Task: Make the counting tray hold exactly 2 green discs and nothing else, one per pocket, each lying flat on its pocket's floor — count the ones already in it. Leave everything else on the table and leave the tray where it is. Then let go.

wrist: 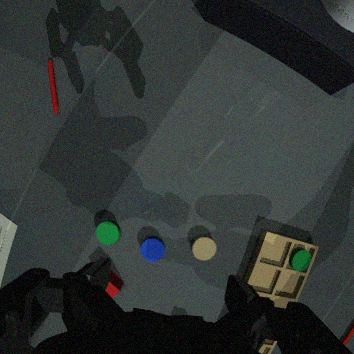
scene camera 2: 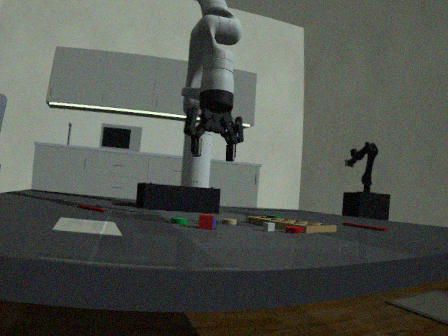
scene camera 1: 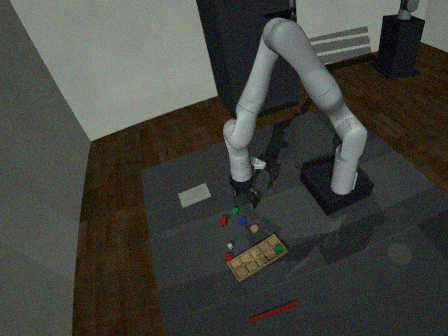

Scene:
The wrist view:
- my gripper
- tan counting tray
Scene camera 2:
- my gripper
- tan counting tray
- white card: on the table
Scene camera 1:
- tan counting tray

